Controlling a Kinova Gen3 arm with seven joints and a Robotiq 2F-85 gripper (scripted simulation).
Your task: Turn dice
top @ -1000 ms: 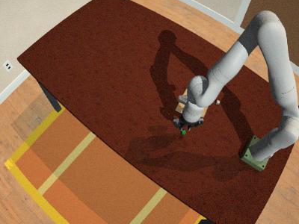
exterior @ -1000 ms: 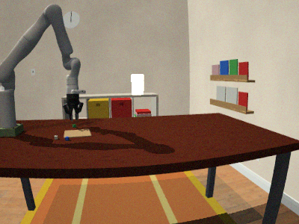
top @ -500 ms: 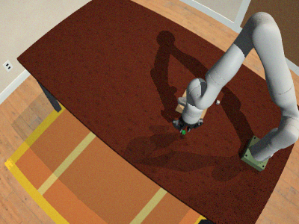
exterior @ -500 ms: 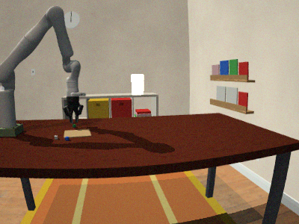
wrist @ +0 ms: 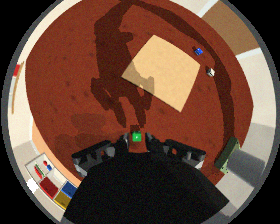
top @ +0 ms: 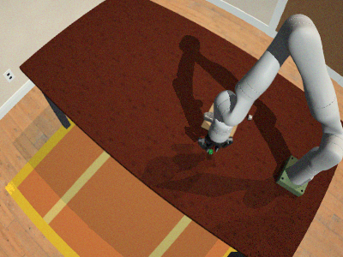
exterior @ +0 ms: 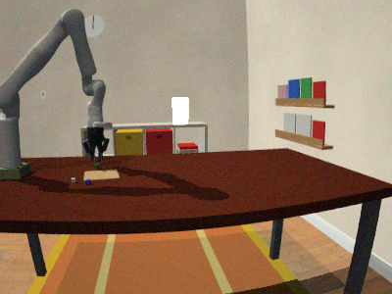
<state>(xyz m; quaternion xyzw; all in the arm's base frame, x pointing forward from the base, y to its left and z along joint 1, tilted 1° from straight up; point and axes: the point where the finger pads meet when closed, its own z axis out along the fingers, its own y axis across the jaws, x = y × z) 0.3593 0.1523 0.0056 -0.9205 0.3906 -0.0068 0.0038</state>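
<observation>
Now: the green die 3 cm below my hand. Round my hand: white die 24 cm to the right, 4 cm behind, 3 cm below; then tan mat 14 cm to the right, 5 cm ahead, 4 cm below; then blue die 26 cm to the right, 3 cm below, 3 cm ahead.
</observation>
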